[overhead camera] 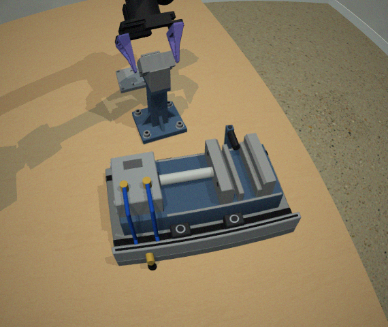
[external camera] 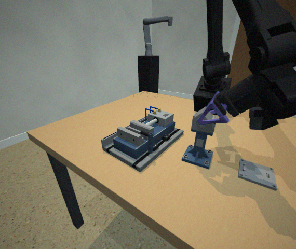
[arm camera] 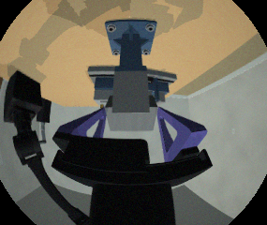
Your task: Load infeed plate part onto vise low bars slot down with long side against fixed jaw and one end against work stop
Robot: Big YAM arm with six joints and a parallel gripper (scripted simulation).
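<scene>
Right now my hand is 10 mm above the grey part. Also, from my hand: cylinder rod: 10 mm ahead, 200 mm to the right, 80 mm below; then v-block stand: 100 mm below; then black work stop: 100 mm ahead, 150 mm to the right, 70 mm below.
</scene>
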